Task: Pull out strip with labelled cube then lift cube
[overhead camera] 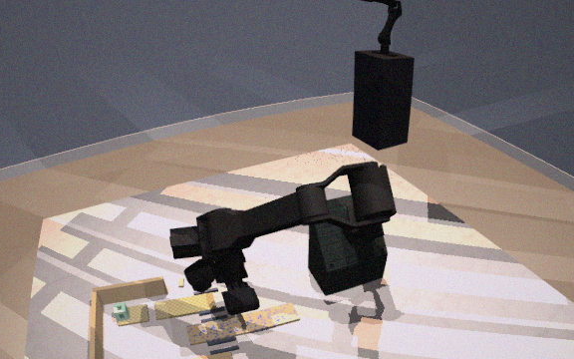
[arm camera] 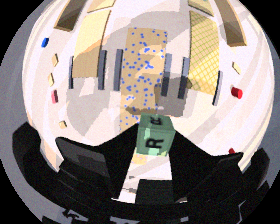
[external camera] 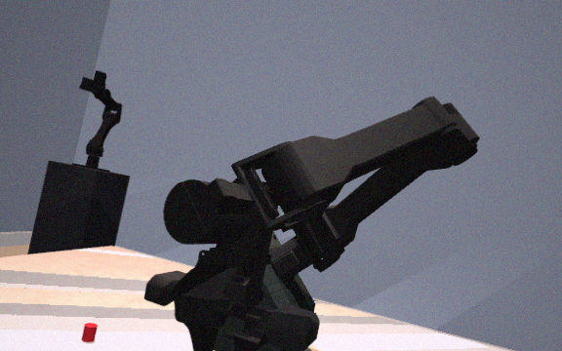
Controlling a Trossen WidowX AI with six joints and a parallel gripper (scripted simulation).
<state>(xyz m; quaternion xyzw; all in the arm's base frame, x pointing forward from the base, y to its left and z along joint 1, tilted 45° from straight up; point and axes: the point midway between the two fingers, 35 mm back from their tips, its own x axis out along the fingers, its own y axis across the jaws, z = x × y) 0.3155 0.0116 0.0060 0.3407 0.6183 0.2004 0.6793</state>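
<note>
Now: the speckled strip 2 cm to the left of my gripper tip and 5 cm below it. Round my gripper tip: small tan block 9 cm ahead, 17 cm to the right, 5 cm below.
</note>
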